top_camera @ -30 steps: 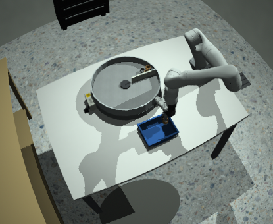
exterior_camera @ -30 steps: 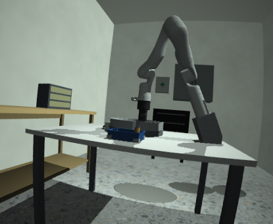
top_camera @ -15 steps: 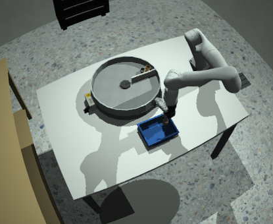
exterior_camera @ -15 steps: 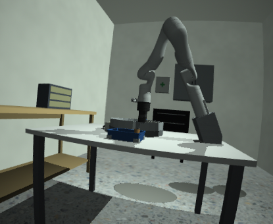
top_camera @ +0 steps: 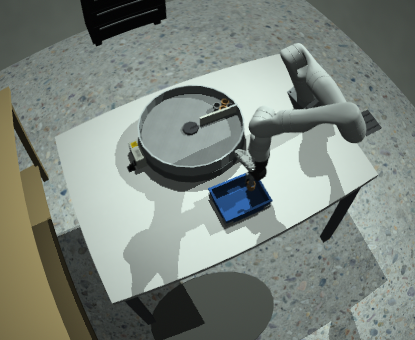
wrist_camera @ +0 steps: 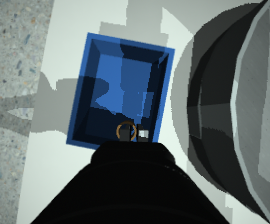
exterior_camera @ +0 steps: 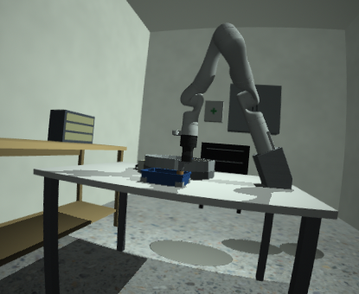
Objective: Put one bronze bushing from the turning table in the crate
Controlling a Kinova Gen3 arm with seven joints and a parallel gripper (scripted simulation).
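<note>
Now: the blue crate 50 mm ahead of my hand, 40 mm to the left of it and 30 mm below it. The rest, counted from my hand: round grey turning table: 130 mm ahead, 300 mm to the right.
</note>
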